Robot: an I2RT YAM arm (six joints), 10 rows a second.
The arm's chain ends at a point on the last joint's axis. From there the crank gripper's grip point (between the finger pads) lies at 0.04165 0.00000 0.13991 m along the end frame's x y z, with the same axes.
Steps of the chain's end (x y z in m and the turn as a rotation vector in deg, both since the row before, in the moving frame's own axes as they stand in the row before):
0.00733 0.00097 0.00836 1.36 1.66 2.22
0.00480 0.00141 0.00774 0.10 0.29 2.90
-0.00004 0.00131 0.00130 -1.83 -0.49 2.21
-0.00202 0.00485 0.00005 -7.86 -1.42 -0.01
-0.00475 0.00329 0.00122 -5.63 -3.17 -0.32
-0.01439 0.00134 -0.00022 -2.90 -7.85 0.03
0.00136 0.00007 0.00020 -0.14 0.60 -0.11
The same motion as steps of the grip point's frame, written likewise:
0.01140 -0.00064 0.00707 1.36 1.66 2.22
0.00546 0.00329 0.00753 0.10 0.29 2.90
-0.00135 0.00737 0.00155 -1.83 -0.49 2.21
-0.00549 0.02404 -0.00028 -7.86 -1.42 -0.01
-0.01250 0.01691 0.00264 -5.63 -3.17 -0.32
-0.03388 0.00856 0.00398 -2.90 -7.85 0.03
0.00282 0.00033 -0.00024 -0.14 0.60 -0.11

